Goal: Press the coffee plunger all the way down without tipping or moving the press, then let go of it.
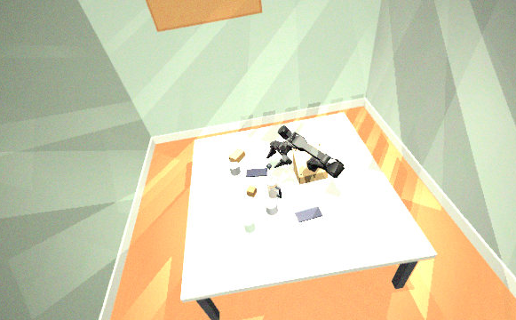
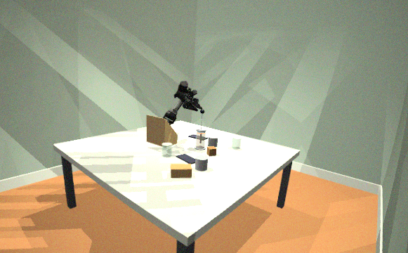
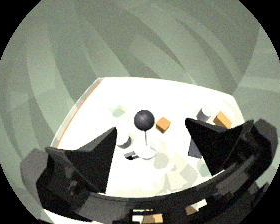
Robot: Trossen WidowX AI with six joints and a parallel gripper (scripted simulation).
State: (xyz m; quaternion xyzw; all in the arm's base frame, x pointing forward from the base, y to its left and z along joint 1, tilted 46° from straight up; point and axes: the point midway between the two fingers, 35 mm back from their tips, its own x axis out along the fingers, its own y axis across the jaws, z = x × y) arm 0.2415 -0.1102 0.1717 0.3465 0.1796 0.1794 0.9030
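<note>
The coffee press is 150 mm below my gripper tip and 30 mm to the left of it.
</note>
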